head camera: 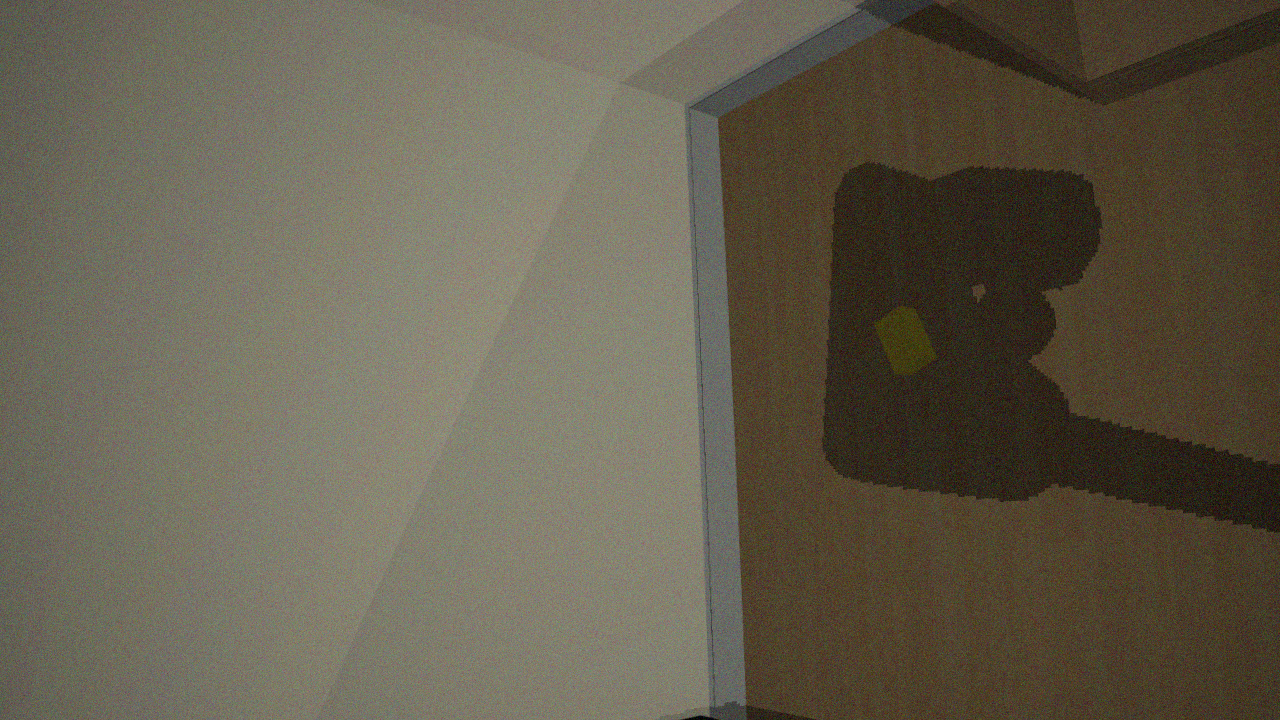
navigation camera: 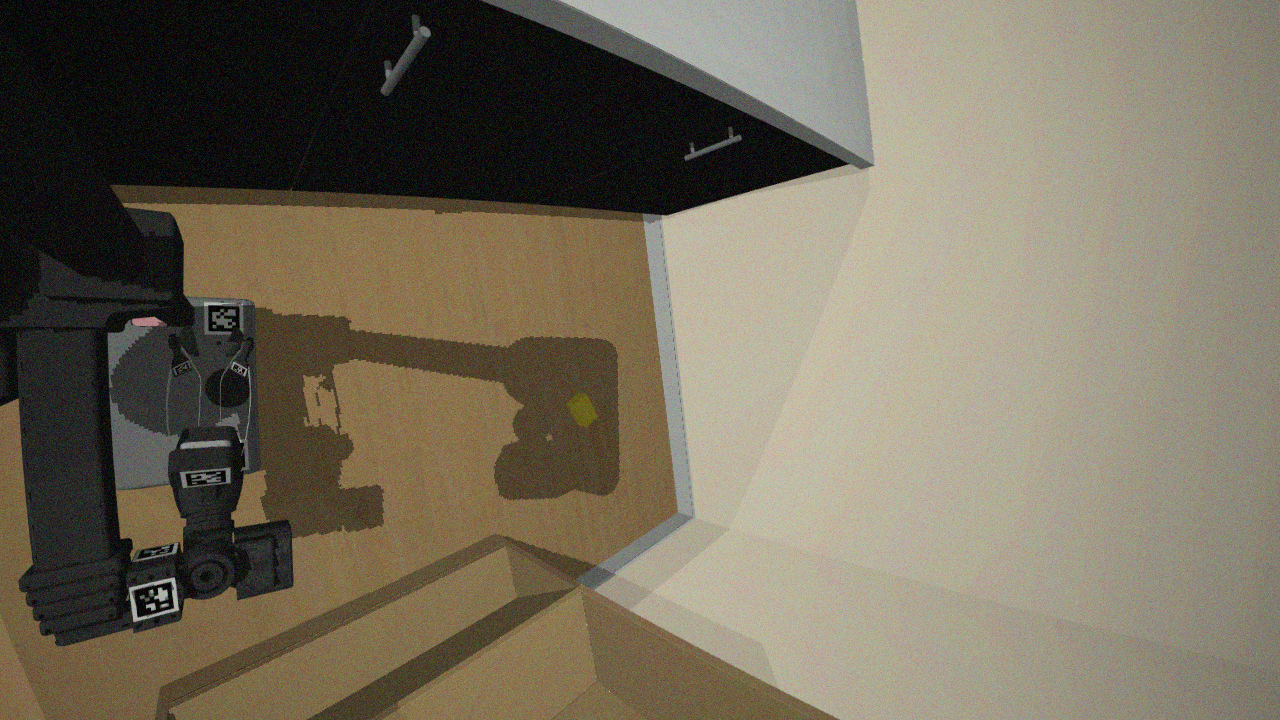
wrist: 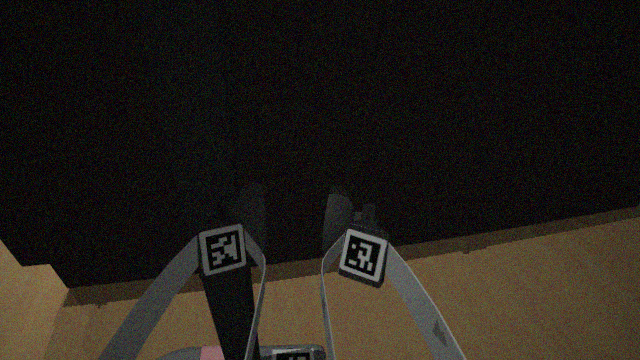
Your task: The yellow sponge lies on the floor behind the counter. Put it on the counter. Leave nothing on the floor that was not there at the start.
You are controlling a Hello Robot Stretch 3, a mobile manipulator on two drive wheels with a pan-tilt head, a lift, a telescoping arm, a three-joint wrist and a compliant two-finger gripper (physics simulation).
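Frame: origin at the robot's base, x ahead, y left, z up, level; centimetres.
Where they show: gripper, fingertip midpoint: (navigation camera: pixel 213 327) (wrist: pixel 295 208); robot's base at its link origin: (navigation camera: pixel 227 384).
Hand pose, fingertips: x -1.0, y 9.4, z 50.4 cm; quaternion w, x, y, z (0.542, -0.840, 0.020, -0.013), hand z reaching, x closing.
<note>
Each offset is from my fingertips to the top centre of the thing. "pt": to the spot under its first point. Level surfaces: height alone.
The yellow sponge {dy -24.1, dx +97.7, dz -45.8 cm} (head camera: pixel 905 340) (navigation camera: pixel 582 409) lies on the wood floor {dz -50.3 cm} (head camera: pixel 984 608) (navigation camera: pixel 447 268), in the robot's shadow and near the skirting board. It does not show in the wrist view. The counter (navigation camera: pixel 760 53) (wrist: pixel 300 100) has a light grey top and a black handled front; it runs along the top of the navigation view, and its black front fills much of the wrist view. My gripper (navigation camera: pixel 213 347) (wrist: pixel 295 208) is open and empty, its fingertips apart. In the navigation view it appears above the robot's grey base, well left of the sponge, and points toward the counter's front.
A brown open wooden box (navigation camera: pixel 662 662) with a divider stands at the bottom of the navigation view. A pale wall (head camera: pixel 268 313) (navigation camera: pixel 1029 358) with a blue-grey skirting board {pt dy -21.0, dx +144.2, dz -44.7 cm} (head camera: pixel 711 358) (navigation camera: pixel 671 376) closes the far end. My dark arm (navigation camera: pixel 67 447) is at the left.
</note>
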